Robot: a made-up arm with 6 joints. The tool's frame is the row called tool.
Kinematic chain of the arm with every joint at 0, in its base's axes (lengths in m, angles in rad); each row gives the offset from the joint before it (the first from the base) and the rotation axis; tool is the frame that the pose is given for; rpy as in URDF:
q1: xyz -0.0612 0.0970 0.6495 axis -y
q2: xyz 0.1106 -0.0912 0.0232 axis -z
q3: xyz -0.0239 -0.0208 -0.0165 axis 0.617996 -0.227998 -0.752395
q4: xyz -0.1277 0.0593 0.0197 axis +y
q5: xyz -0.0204 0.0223 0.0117 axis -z
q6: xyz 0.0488 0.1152 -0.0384 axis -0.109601 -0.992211 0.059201
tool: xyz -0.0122 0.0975 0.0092 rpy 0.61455 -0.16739 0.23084
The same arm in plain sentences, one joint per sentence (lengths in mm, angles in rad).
The arm has six revolute joints in a row. What follows holds with every joint at zero, and every direction is one of the base frame's.
Joint 1 is mounted 61.2 mm along -x and 97 mm along +y and 649.5 mm along +z from the base frame's origin and rotates about -y.
Joint 2 is mounted 110.6 mm along +x and 91.2 mm along -y and 23.2 mm along +z from joint 1 and rotates about -z.
Joint 3 is mounted 23.9 mm along -x and 20.8 mm along -y and 16.5 mm along -z from joint 2 and rotates about the direction (0.617996, -0.227998, -0.752395).
Joint 4 is mounted 127.7 mm along -x and 59.3 mm along +y and 19.7 mm along +z from joint 3 and rotates about +y.
Joint 5 is mounted 20.4 mm along -x and 22.3 mm along +y and 11.7 mm along +z from joint 4 and rotates about -z.
Joint 6 is mounted 48.8 mm along +x and 115.2 mm along +y and 38.4 mm along -z from joint 5 and rotates about the direction (-0.109601, -0.992211, 0.059201).
The tool frame, which is the frame that the pose is given for, is mounted 12.2 mm along -x and 97.5 mm along +y and 9.2 mm along +z from joint 6; its axes are the base frame's turned by roll 0.6146, pitch -0.1674 and yaw 0.2308 rad (as in URDF: about the fixed x, then y, then z).

